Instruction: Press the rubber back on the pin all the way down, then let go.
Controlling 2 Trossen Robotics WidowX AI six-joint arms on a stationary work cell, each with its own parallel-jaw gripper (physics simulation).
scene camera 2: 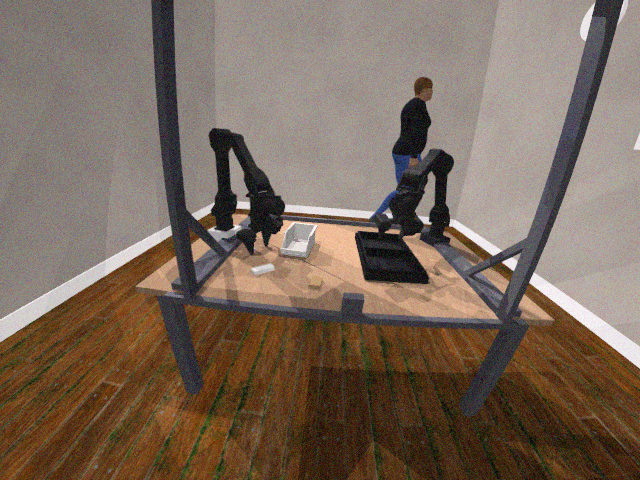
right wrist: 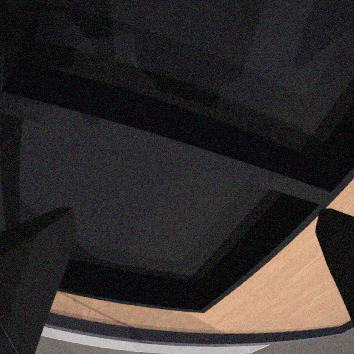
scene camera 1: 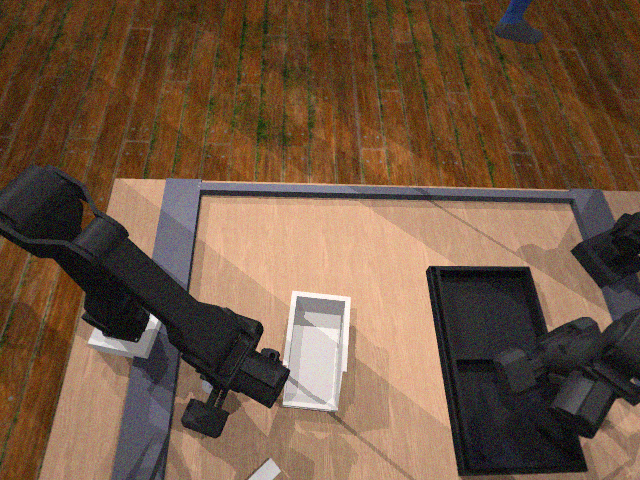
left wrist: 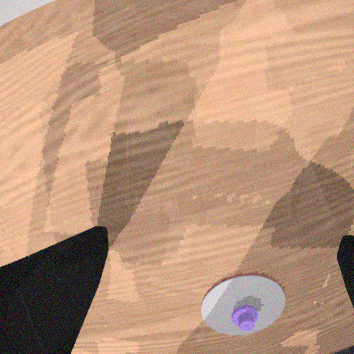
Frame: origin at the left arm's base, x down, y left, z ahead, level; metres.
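Seen in the pictures: left gripper, fingertip midpoint: (scene camera 2: 259,250) (left wrist: 229,245); right gripper, fingertip midpoint: (scene camera 2: 389,238) (right wrist: 200,222) (scene camera 1: 515,351); left arm's base, link origin: (scene camera 2: 224,228) (scene camera 1: 127,321); right arm's base, link origin: (scene camera 2: 435,235) (scene camera 1: 613,254).
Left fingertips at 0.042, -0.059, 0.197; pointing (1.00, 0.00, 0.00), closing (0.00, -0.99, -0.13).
Observation:
Pixels of each thing's middle, then the offset from my left fingertips to it, as dx, dy, dz.
- round whitish disc with a reddish rim, body centre: (left wrist: 244,313) (scene camera 1: 211,383) -0.005, -0.005, -0.030
- white open bin, body centre: (scene camera 1: 315,351) (scene camera 2: 299,240) -0.037, +0.077, +0.135
- white block, body centre: (scene camera 2: 263,269) -0.007, -0.136, +0.088
- tan block, body centre: (scene camera 2: 315,282) -0.007, -0.147, +0.267
- black divided tray, body centre: (right wrist: 187,132) (scene camera 1: 499,359) (scene camera 2: 386,252) -0.019, +0.138, +0.469
A round whitish disc with a reddish rim (left wrist: 270,295) lies on the table, near the bottom of the left wrist view. A small purple rubber back (left wrist: 245,316) stands near its middle, with a narrower tip; how far down it sits cannot be told. A pale bit of the disc (scene camera 1: 207,386) shows beside the left arm in scene camera 1. My left gripper (scene camera 1: 232,400) (scene camera 2: 259,249) (left wrist: 229,245) is open and empty, above the table, with the disc in view between its spread fingers. My right gripper (scene camera 1: 547,387) (scene camera 2: 391,235) (right wrist: 200,222) is open and empty over the black tray.
A white open bin (scene camera 1: 315,361) (scene camera 2: 299,246) stands right of the left gripper. A white block (scene camera 1: 264,469) (scene camera 2: 262,269) and a tan block (scene camera 2: 314,282) lie nearer the front. The black divided tray (scene camera 1: 446,361) (scene camera 2: 397,279) is under the right gripper. Grey frame beams edge the table.

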